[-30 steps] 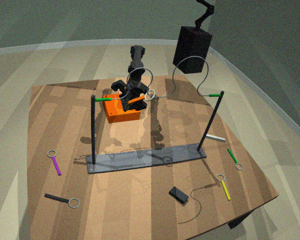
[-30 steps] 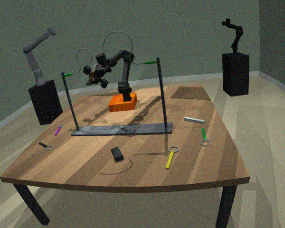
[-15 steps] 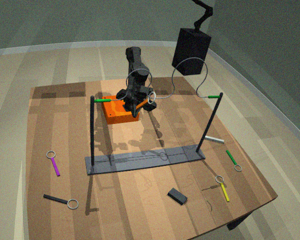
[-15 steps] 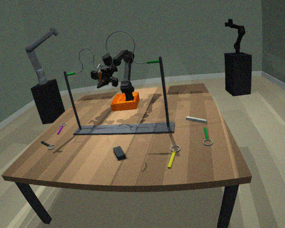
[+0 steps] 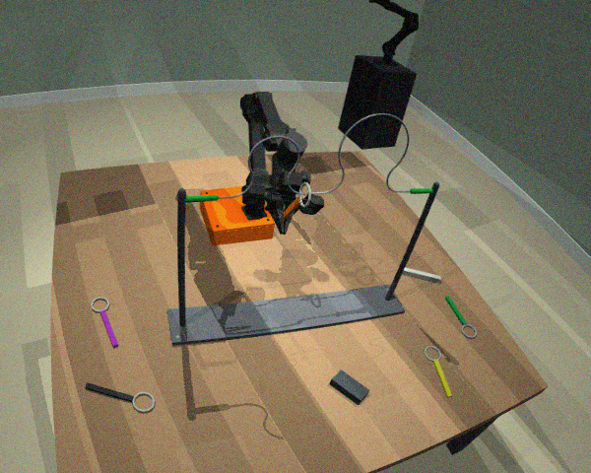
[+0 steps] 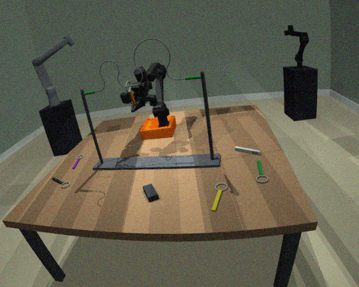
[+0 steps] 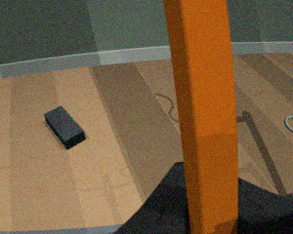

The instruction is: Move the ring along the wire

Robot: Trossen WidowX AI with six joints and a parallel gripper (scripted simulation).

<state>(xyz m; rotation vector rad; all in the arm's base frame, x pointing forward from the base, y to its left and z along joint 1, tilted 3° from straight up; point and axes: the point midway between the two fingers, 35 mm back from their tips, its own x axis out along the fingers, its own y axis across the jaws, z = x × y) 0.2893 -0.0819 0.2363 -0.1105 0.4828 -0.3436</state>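
My gripper tip is 9 cm below the ring with orange handle, 1 cm to the right of it and 1 cm short of it. The rest, counted from my gripper tip: yellow-handled ring 35 cm ahead, 34 cm to the left, 26 cm below; then black-handled ring 44 cm to the right, 26 cm below, 14 cm ahead; then dark block 30 cm ahead, 26 cm below, 7 cm to the left.
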